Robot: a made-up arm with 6 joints.
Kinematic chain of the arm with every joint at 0, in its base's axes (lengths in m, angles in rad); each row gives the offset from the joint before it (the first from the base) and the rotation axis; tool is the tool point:
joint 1: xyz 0 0 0.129 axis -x
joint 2: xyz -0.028 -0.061 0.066 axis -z
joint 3: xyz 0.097 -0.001 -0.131 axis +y
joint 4: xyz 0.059 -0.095 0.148 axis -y
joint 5: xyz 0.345 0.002 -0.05 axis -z
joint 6: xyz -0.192 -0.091 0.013 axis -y
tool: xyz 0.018 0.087 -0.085
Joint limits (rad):
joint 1: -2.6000..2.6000
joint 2: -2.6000..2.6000
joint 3: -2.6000..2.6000
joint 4: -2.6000..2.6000
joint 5: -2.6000..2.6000
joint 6: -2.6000..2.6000
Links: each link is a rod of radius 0.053 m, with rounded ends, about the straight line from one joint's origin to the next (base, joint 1, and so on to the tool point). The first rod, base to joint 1, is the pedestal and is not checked.
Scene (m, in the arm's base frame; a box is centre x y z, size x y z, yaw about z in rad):
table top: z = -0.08
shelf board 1: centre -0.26 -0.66 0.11 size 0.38 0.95 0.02 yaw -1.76
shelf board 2: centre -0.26 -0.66 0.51 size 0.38 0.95 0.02 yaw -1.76
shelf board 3: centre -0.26 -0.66 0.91 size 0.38 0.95 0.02 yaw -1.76
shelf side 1: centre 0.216 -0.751 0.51 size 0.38 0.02 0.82 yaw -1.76
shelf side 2: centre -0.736 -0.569 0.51 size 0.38 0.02 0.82 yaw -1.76
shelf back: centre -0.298 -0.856 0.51 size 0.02 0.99 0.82 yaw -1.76
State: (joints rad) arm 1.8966 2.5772 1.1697 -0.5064 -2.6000 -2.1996
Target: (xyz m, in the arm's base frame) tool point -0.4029 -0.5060 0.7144
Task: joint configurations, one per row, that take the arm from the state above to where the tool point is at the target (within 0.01 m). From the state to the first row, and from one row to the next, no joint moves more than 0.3 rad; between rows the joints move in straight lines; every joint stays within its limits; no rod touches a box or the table.
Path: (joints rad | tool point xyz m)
1: 2.0724 2.4557 1.1559 -0.7416 -2.4399 -2.2997 | -0.2607 -0.5549 0.3316
2: 2.2483 2.3342 1.1420 -0.9769 -2.2797 -2.3998 | -0.2362 -0.4842 0.3362
3: 2.4242 2.2127 1.1282 -1.2121 -2.1196 -2.4999 | -0.2384 -0.4072 0.3254
4: 2.6000 2.0913 1.1143 -1.4473 -1.9594 -2.6000 | -0.2598 -0.3253 0.3047
5: 2.4849 1.9815 1.1262 -1.1655 -2.0192 -2.4944 | -0.3123 -0.3306 0.3963
6: 2.3698 1.8718 1.1381 -0.8837 -2.0789 -2.3888 | -0.3533 -0.3262 0.4967
7: 2.2546 1.7621 1.1499 -0.6020 -2.1387 -2.2832 | -0.3728 -0.3143 0.6041
8: 2.1395 1.6524 1.1618 -0.3202 -2.1985 -2.1776 | -0.3631 -0.2983 0.7144
9: 1.9081 1.7511 1.1763 -0.0767 -2.3992 -2.1560 | -0.3749 -0.4109 0.7263
10: 1.6767 1.8499 1.1907 0.1668 -2.6000 -2.1343 | -0.4029 -0.5060 0.7144

